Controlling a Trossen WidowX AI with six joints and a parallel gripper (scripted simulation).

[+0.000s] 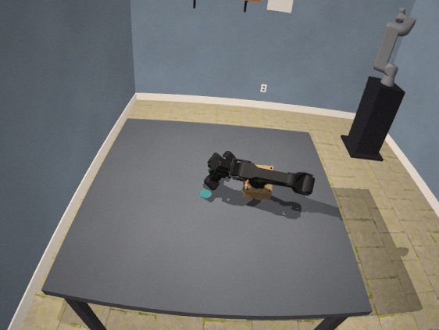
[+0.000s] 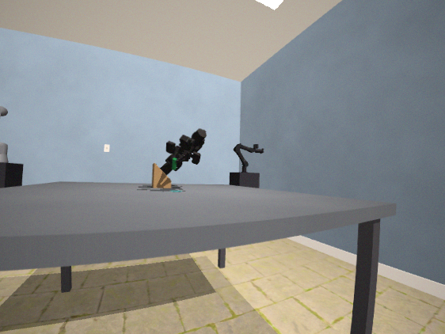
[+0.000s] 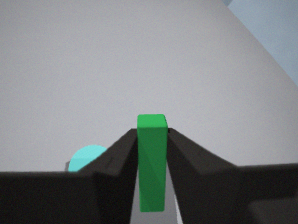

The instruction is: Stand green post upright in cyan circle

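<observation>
My hand is 160 mm above the cyan circle, 30 mm short of it and 10 mm to the left of it. Round my hand: green post: 30 mm below, 20 mm to the right.
</observation>
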